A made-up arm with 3 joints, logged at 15 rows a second.
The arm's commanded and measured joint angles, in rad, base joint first. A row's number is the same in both.
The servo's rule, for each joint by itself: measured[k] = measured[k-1] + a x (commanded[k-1-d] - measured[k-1]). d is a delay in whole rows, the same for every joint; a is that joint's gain. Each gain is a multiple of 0.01, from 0.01 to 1. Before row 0 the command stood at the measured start. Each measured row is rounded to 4 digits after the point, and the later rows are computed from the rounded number. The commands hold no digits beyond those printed.
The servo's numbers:
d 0
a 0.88 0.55 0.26
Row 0, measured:
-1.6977 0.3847 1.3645
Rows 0 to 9, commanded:
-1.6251 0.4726 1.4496
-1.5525 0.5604 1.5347
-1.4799 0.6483 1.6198
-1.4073 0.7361 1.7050
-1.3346 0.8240 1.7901
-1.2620 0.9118 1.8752
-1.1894 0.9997 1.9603
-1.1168 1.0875 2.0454
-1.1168 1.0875 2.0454
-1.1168 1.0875 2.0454
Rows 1 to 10, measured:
-1.6338 0.4330 1.3866
-1.5623 0.5031 1.4251
-1.4898 0.5830 1.4757
-1.4172 0.6672 1.5353
-1.3445 0.7534 1.6015
-1.2719 0.8405 1.6727
-1.1993 0.9281 1.7475
-1.1267 1.0158 1.8250
-1.1180 1.0552 1.8823
-1.1169 1.0730 1.9247

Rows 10 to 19, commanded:
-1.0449 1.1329 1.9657
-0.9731 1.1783 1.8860
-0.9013 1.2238 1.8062
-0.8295 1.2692 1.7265
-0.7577 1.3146 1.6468
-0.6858 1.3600 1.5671
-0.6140 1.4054 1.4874
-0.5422 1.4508 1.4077
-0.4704 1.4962 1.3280
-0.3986 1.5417 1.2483
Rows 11 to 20, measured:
-1.0535 1.1059 1.9354
-0.9827 1.1457 1.9226
-0.9111 1.1887 1.8923
-0.8393 1.2330 1.8492
-0.7675 1.2779 1.7966
-0.6956 1.3231 1.7369
-0.6238 1.3684 1.6720
-0.5520 1.4137 1.6033
-0.4802 1.4591 1.5317
-0.4084 1.5045 1.4580

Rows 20 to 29, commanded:
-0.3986 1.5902 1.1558
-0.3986 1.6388 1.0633
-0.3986 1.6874 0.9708
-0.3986 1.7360 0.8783
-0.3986 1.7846 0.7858
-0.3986 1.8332 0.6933
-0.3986 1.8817 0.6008
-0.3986 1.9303 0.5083
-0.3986 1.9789 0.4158
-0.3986 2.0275 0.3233
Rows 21 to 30, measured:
-0.3998 1.5516 1.3794
-0.3987 1.5996 1.2972
-0.3986 1.6479 1.2123
-0.3986 1.6964 1.1255
-0.3986 1.7449 1.0372
-0.3986 1.7935 0.9478
-0.3986 1.8420 0.8576
-0.3986 1.8906 0.7668
-0.3986 1.9392 0.6755
-0.3986 1.9878 0.5839

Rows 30 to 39, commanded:
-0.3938 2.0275 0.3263
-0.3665 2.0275 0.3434
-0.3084 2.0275 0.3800
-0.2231 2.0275 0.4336
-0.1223 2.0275 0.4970
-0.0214 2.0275 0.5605
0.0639 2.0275 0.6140
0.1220 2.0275 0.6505
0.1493 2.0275 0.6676
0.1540 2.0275 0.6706
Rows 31 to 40, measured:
-0.3944 2.0096 0.5169
-0.3698 2.0194 0.4718
-0.3158 2.0239 0.4479
-0.2342 2.0259 0.4442
-0.1357 2.0268 0.4579
-0.0351 2.0272 0.4846
0.0520 2.0274 0.5182
0.1136 2.0275 0.5526
0.1450 2.0275 0.5825
0.1529 2.0275 0.6054

